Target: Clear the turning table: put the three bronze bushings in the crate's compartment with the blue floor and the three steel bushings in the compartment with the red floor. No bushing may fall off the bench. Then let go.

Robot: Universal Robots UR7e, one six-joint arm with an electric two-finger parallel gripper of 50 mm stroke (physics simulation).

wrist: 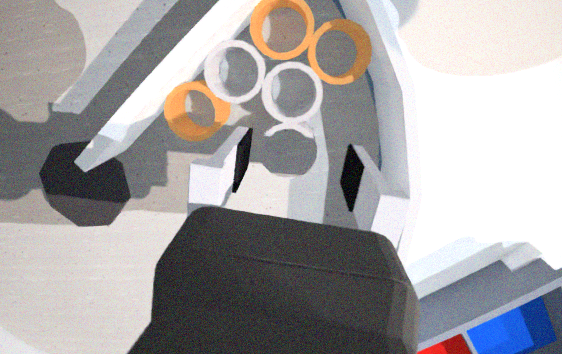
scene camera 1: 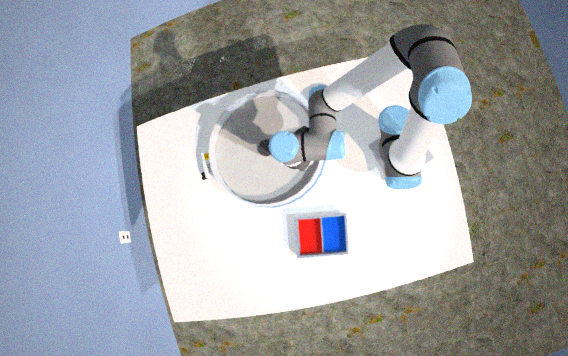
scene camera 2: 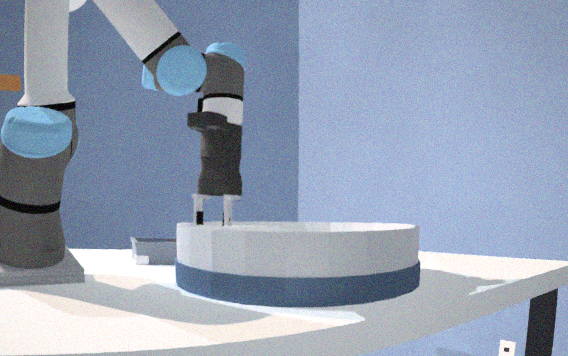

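Pixels of known places: gripper, fingertip midpoint: (wrist: pixel 297 155); arm's base, link origin: (scene camera 2: pixel 23 248).
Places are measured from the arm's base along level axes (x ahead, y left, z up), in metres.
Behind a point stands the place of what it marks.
Note:
In the wrist view, three bronze bushings (wrist: pixel 256 27) @(x 0.314, y -0.105, z 0.028 m) (wrist: pixel 364 50) @(x 0.279, y -0.061, z 0.025 m) (wrist: pixel 181 125) @(x 0.382, y -0.096, z 0.021 m) and three steel bushings (wrist: pixel 208 71) @(x 0.347, y -0.106, z 0.028 m) (wrist: pixel 265 92) @(x 0.332, y -0.078, z 0.028 m) (wrist: pixel 290 126) @(x 0.333, y -0.056, z 0.028 m) stand upright, clustered on the turning table (scene camera 1: pixel 212 150) @(x 0.672, y -0.153, z 0.028 m) (scene camera 2: pixel 300 252) @(x 0.361, y -0.293, z 0.023 m) (wrist: pixel 400 125) @(x 0.289, y -0.023, z 0.042 m). My gripper (scene camera 2: pixel 214 220) @(x 0.339, y -0.042, z 0.037 m) (wrist: pixel 297 155) @(x 0.339, y -0.042, z 0.037 m) points down, open and empty, its fingertips near rim height. The nearest steel bushing shows between and slightly beyond the fingers; its near side is hard to make out. The crate (scene camera 1: pixel 322 256) @(x 0.356, y 0.310, z 0.000 m) (scene camera 2: pixel 155 251) @(x 0.289, y 0.174, z -0.020 m) has a red floor (scene camera 1: pixel 310 236) @(x 0.389, y 0.231, z -0.044 m) (wrist: pixel 452 345) @(x 0.361, y 0.238, z -0.044 m) and a blue floor (scene camera 1: pixel 333 234) @(x 0.305, y 0.243, z -0.045 m) (wrist: pixel 500 332) @(x 0.314, y 0.256, z -0.044 m). No bushing shows in it in scene camera 1.
A white diagonal bar (wrist: pixel 175 60) @(x 0.350, y -0.116, z 0.050 m) runs beside the cluster and ends above a dark, many-sided post (wrist: pixel 85 185) @(x 0.468, y -0.114, z 0.011 m). The table's raised wall stands close outside the right finger. The arm hides part of the table in scene camera 1. A small yellow-marked device (scene camera 1: pixel 206 156) @(x 0.707, y -0.142, z 0.008 m) sits beside the table.

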